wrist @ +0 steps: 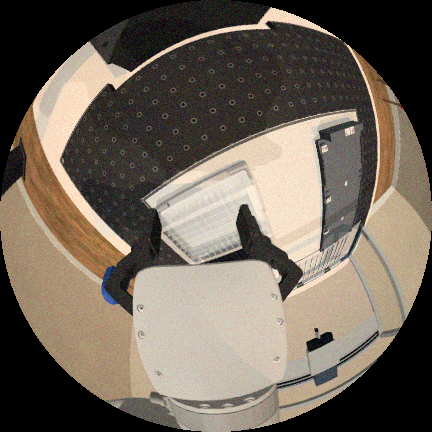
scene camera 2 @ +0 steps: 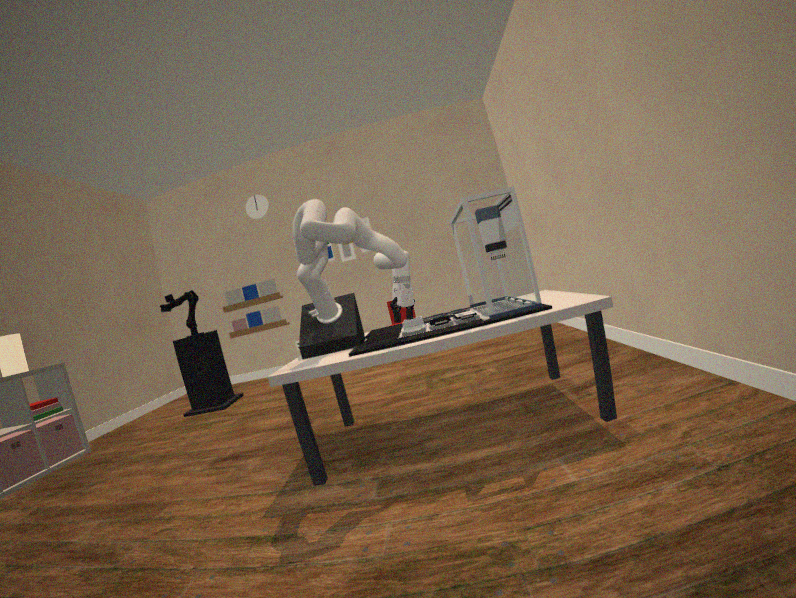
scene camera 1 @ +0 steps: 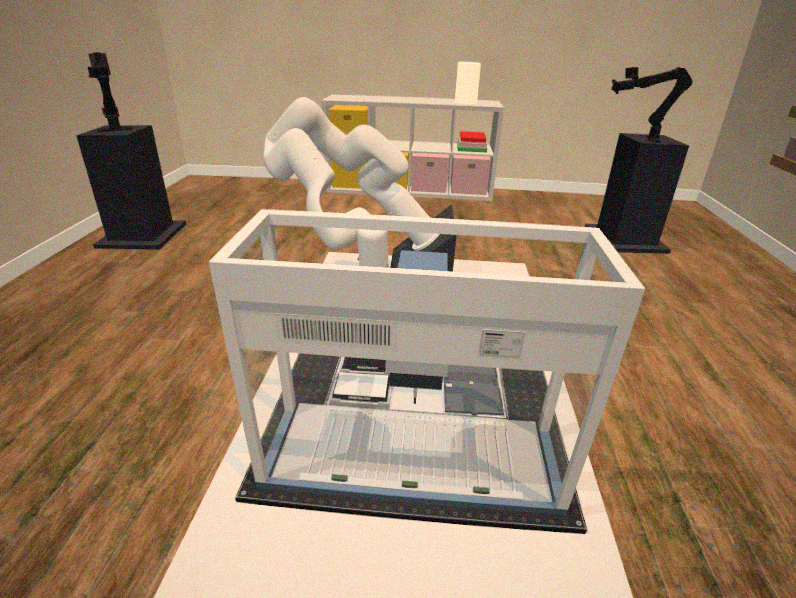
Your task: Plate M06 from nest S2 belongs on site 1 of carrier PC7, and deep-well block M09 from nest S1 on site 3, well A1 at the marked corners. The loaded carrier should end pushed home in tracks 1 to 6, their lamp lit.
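Places are measured from the arm's base along level axes (x ahead, y left, z up), in metres.
Pixels of known places: gripper, fingertip midpoint: point(wrist: 198, 214) point(scene camera 2: 403, 320); arm's base at its link origin: point(scene camera 2: 329, 313) point(scene camera 1: 428, 237).
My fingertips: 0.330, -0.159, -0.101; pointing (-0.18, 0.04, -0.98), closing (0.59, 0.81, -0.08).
Observation:
Ahead of a thing's pixels: the offset from my fingertips to its top centre, as dx, dy, dz. "pt": to the spot under its first point. Level surfaces: height alone.
A white gridded block {+0.037, -0.002, -0.001} point(scene camera 2: 413, 325) point(wrist: 205, 220), probably deep-well M09, sits upright on the black work board; I cannot read its label or nest mark. My gripper point(scene camera 2: 403, 316) point(wrist: 198, 214) is open and empty, pointing down over the block, one finger toward each side; in scene camera 1 it is hidden. The dark grey carrier PC7 {+0.170, +0.245, -0.025} point(scene camera 1: 472, 392) point(wrist: 342, 185) lies flat between the block's area and the tracks, with no labware on it. A low white plate-like piece point(scene camera 1: 361, 386), perhaps M06, lies beside it. The track deck point(scene camera 1: 411, 450) point(wrist: 325, 257) is beyond.
A white open frame point(scene camera 1: 424, 286) point(scene camera 2: 471, 257) stands around the deck, with a pipetting head point(scene camera 2: 495, 247) hanging inside. Small dark green strips point(scene camera 1: 409, 484) line the deck's edge. A perforated black board {dz -0.055} point(wrist: 220, 90) lies under the labware area. A screen {pt +0.474, +0.087, +0.405} point(scene camera 1: 422, 260) stands behind the frame.

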